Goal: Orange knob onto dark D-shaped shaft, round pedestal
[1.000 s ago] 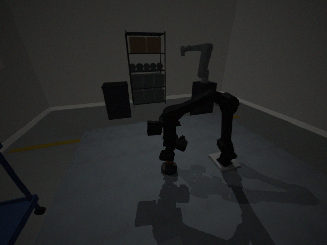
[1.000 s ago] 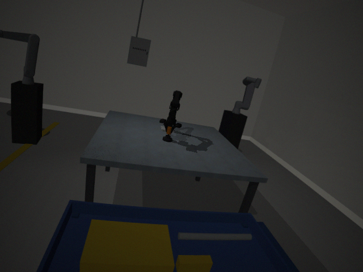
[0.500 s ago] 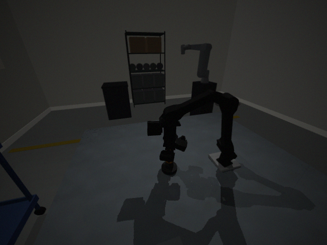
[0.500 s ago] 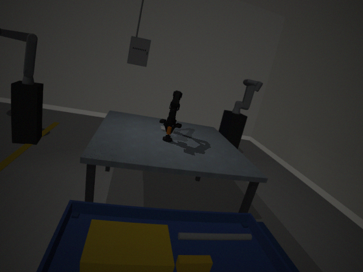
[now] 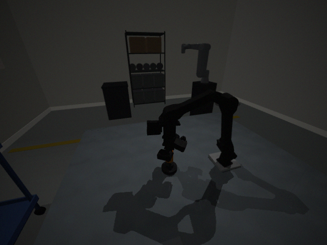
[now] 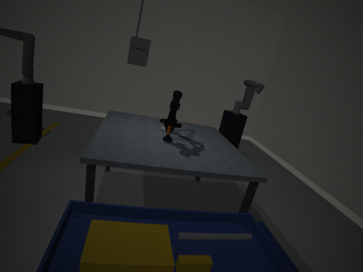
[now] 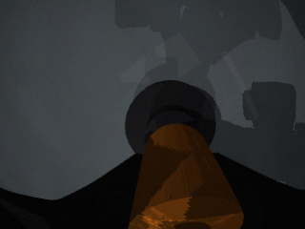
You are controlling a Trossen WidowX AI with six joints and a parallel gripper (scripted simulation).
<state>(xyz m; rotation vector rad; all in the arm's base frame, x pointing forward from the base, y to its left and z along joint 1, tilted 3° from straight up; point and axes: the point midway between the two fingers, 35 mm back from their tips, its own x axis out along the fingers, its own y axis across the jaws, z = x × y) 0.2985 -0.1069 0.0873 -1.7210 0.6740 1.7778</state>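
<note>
Right now the orange knob is 2 cm above my gripper tip. Round my gripper tip: dark round pedestal: 4 cm below.
</note>
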